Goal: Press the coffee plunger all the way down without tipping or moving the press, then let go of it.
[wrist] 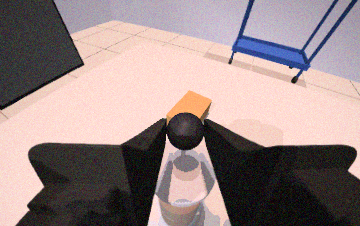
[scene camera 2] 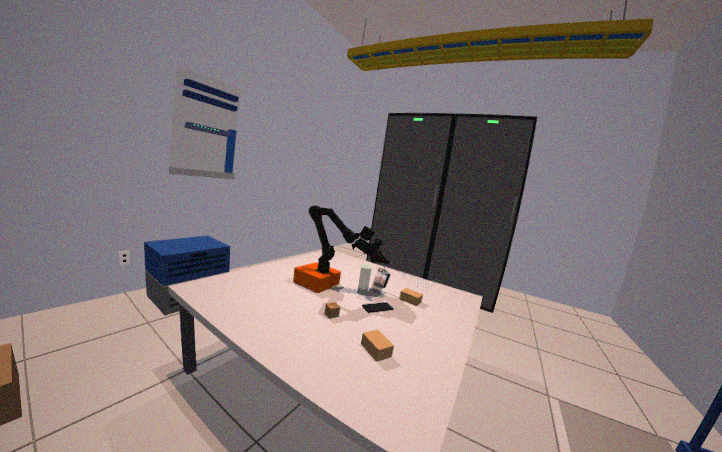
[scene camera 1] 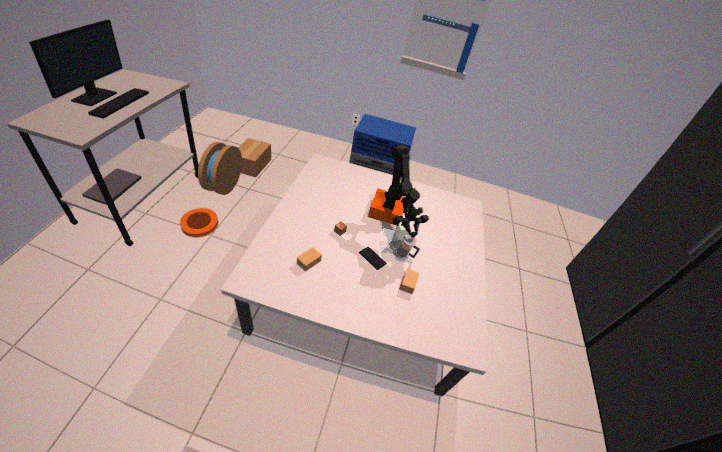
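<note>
From the wrist I can see my gripper (wrist: 185, 123), and there's a tan box (wrist: 191, 102) in there with it.
</note>
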